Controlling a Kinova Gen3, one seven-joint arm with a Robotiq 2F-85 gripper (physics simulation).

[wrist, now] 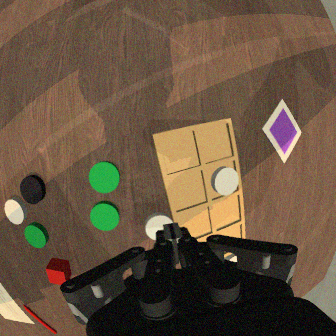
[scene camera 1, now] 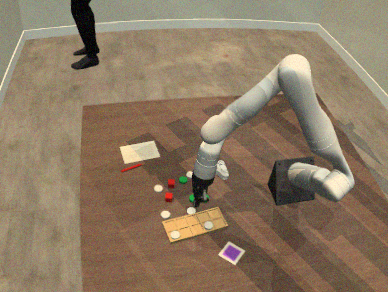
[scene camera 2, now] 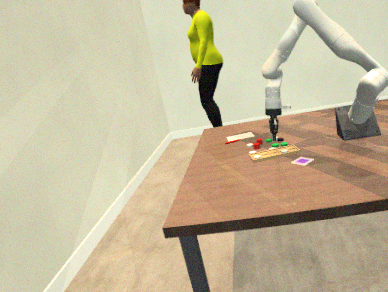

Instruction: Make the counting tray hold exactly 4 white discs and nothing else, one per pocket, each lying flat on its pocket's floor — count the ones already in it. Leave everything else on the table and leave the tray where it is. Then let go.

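The tan counting tray [scene camera 1: 220,216] [wrist: 175,150] lies on the table. One white disc [scene camera 1: 208,225] [wrist: 225,181] sits in a pocket, and another white disc [scene camera 1: 175,235] [scene camera 2: 257,157] sits in a pocket at the tray's far end. My gripper [scene camera 1: 196,204] [scene camera 2: 274,139] [wrist: 170,232] is shut and empty. Its tips are beside a white disc [scene camera 1: 191,211] [wrist: 159,227] on the table next to the tray's long edge, partly covered by the fingers in the wrist view. More white discs lie on the table: one [scene camera 1: 165,214] near the tray, one [scene camera 1: 158,188] farther out, one [scene camera 1: 189,174] [wrist: 15,211] behind the gripper.
Green discs [scene camera 1: 183,179] [wrist: 104,177] [wrist: 104,216], a black disc [wrist: 33,189] and red cubes [scene camera 1: 171,183] [scene camera 1: 169,197] lie near the gripper. A purple tile [scene camera 1: 232,253] [wrist: 283,131] lies beyond the tray; a red pen [scene camera 1: 131,167] and a sheet [scene camera 1: 140,152] lie farther back.
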